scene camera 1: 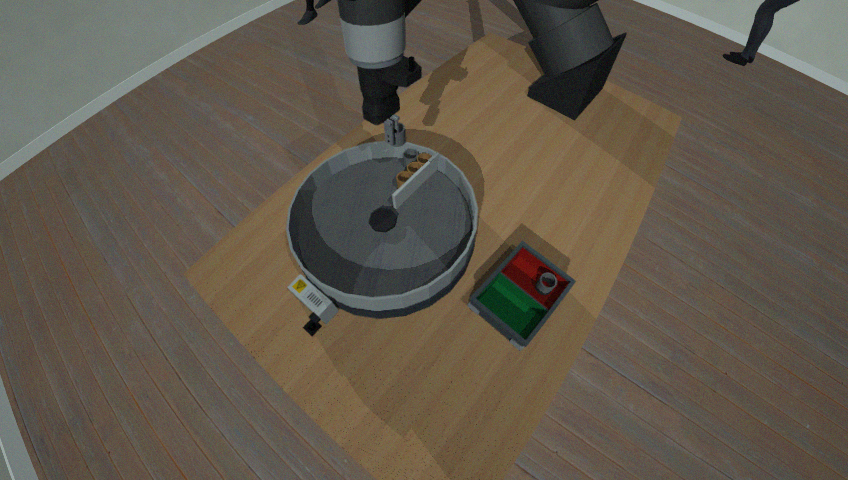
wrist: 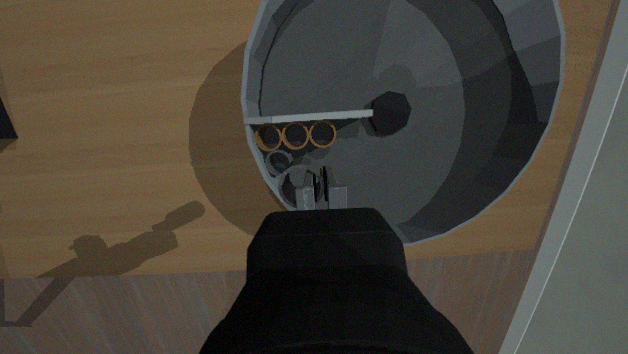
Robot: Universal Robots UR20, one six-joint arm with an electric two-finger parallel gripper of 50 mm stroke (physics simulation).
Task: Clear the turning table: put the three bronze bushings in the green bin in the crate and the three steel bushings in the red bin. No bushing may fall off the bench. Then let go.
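Seen in the pictures: gripper, fingertip midpoint: (scene camera 1: 392, 141) (wrist: 319, 177); arm's base, link origin: (scene camera 1: 578, 58).
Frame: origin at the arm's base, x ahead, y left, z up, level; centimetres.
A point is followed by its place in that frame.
My gripper (scene camera 1: 393, 132) @(y -8.7, x 74.6, z 4.4 cm) (wrist: 319, 177) @(y -8.7, x 74.6, z 4.4 cm) is shut on the wall of a grey steel bushing (scene camera 1: 401, 135) (wrist: 299, 175), held raised over the edge of the turning table (scene camera 1: 333, 226) @(y -8.6, x 94.7, z -7.8 cm) (wrist: 425, 165) @(y -9.3, x 93.5, z -7.8 cm). On the table, three bronze bushings stand in a row along the white divider: an outer one (scene camera 1: 423, 156) @(y -7.0, x 66.6, z -4.9 cm) (wrist: 260, 141) @(y -6.3, x 66.1, z -5.2 cm), a middle one (scene camera 1: 414, 166) @(y -6.5, x 70.3, z -5.4 cm) (wrist: 286, 141) @(y -6.1, x 70.0, z -4.5 cm) and an inner one (scene camera 1: 404, 177) @(y -6.1, x 74.2, z -6.0 cm) (wrist: 312, 137) @(y -5.6, x 73.8, z -7.8 cm). Another steel bushing (scene camera 1: 410, 155) @(y -10.5, x 67.9, z -6.1 cm) (wrist: 270, 165) @(y -9.9, x 67.5, z -5.2 cm) stands beside the outer bronze one, near the rim. A third steel bushing (scene camera 1: 542, 289) @(y 35.2, x 72.7, z -10.1 cm) is in the red bin (scene camera 1: 521, 262) @(y 27.5, x 69.3, z -12.5 cm). The green bin (scene camera 1: 505, 297) @(y 30.1, x 78.7, z -12.5 cm) shows no bushing.
The white divider (scene camera 1: 416, 180) @(y -2.3, x 73.8, z -4.4 cm) (wrist: 310, 117) @(y -2.8, x 73.4, z -2.7 cm) runs from the table's rim to the dark hub (scene camera 1: 383, 219) @(y -1.1, x 85.6, z -7.1 cm) (wrist: 391, 112) @(y -1.2, x 85.7, z -7.0 cm). A raised wall surrounds the turning table. The grey crate (scene camera 1: 548, 313) @(y 39.2, x 77.3, z -8.1 cm) stands right of it in the scene view. A white box with a warning label (scene camera 1: 313, 299) @(y 2.9, x 108.8, z -7.3 cm) sits at the table's front left.
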